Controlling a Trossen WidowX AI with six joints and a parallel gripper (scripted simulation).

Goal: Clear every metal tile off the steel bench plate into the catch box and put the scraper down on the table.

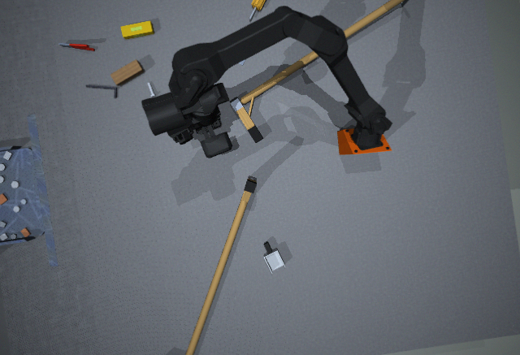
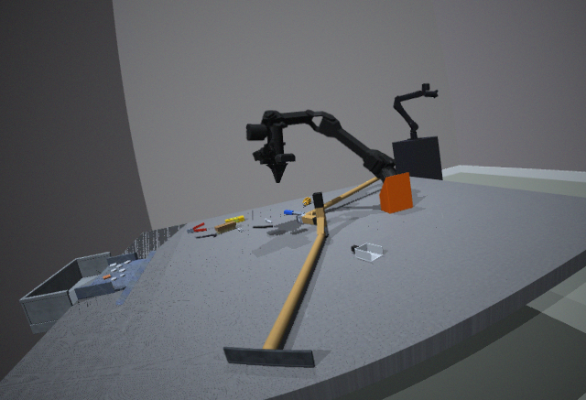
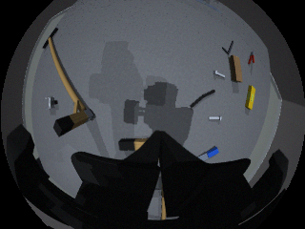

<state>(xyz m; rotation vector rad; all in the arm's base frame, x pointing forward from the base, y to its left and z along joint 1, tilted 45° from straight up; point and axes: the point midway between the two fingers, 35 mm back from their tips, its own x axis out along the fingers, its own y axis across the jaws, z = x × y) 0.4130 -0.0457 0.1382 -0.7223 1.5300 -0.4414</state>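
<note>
Right now my gripper tip is 42 cm to the right of the long scraper, 12 cm above it and 7 cm short of it. From my gripper tip the other things lie so: hex key: 28 cm ahead, 18 cm below, 17 cm to the right; then wooden block: 21 cm to the right, 21 cm ahead, 17 cm below; then blue putty knife: 21 cm to the right, 17 cm below, 9 cm behind.
</note>
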